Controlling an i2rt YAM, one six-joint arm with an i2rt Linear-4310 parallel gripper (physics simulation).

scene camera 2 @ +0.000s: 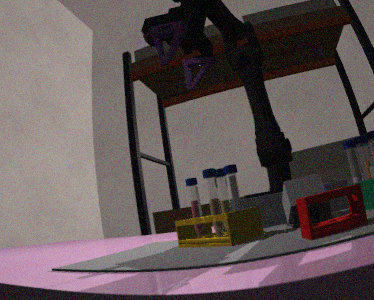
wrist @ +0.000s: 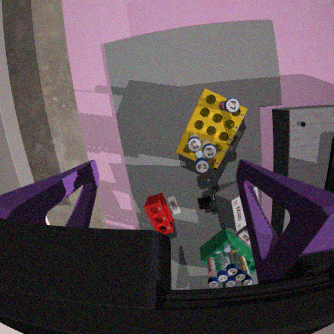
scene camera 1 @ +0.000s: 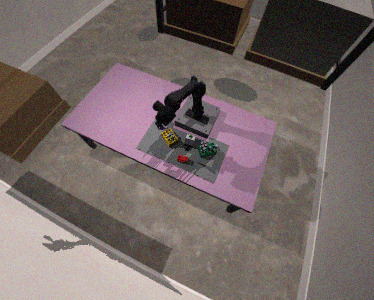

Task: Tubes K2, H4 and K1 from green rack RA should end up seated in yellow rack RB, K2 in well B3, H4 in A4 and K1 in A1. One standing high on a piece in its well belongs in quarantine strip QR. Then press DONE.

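Places are measured from the arm's base along level axes (x up, y ahead, z left), in millimetres.
Where they show: gripper, between the fingertips: [scene camera 2: 178,78] [wrist: 167,167] [scene camera 1: 163,124]; arm's base, origin of its link: [scene camera 2: 282,192] [scene camera 1: 197,116].
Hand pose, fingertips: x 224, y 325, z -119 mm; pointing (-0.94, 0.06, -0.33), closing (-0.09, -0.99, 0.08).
Each offset is from my fingertips to the top centre of the thing. "spot": to the spot under its first point. Level surfaces: height alone.
Yellow rack RB @[dx -242, dy -57, dz +7 mm] [scene camera 1: 173,142] [scene camera 2: 246,226] [wrist: 208,121] stands on the grey mat. It holds four upright blue-capped tubes: one @[spot: dx -175, dy -71, dz -34 mm] [scene camera 2: 191,182] [wrist: 232,105] at a far corner and three grouped at the other end, one of them @[spot: dx -166, dy -24, dz +17 mm] [wrist: 194,144] at the left. Green rack RA @[dx -242, dy -107, dz +321 mm] [scene camera 1: 208,150] [scene camera 2: 368,194] [wrist: 212,246] holds several blue-capped tubes @[spot: dx -166, dy -88, dz +267 mm] [wrist: 231,271]; their cap marks are too small to read. Red strip QR @[dx -242, dy +58, dz +188 mm] [scene camera 1: 183,158] [scene camera 2: 305,220] [wrist: 155,204] shows three empty wells. My gripper [scene camera 2: 178,76] [wrist: 167,167] is open and empty, high above the mat.
A grey box @[dx -208, dy -111, dz +163 mm] [scene camera 1: 190,138] [scene camera 2: 302,196] stands between the yellow and green racks. The grey mat @[dx -292 mm] [scene camera 1: 150,142] [scene camera 2: 125,257] [wrist: 190,55] lies on the pink table @[dx -295 mm] [scene camera 1: 110,105]. The arm's base plate [wrist: 310,150] is at the right in the wrist view.
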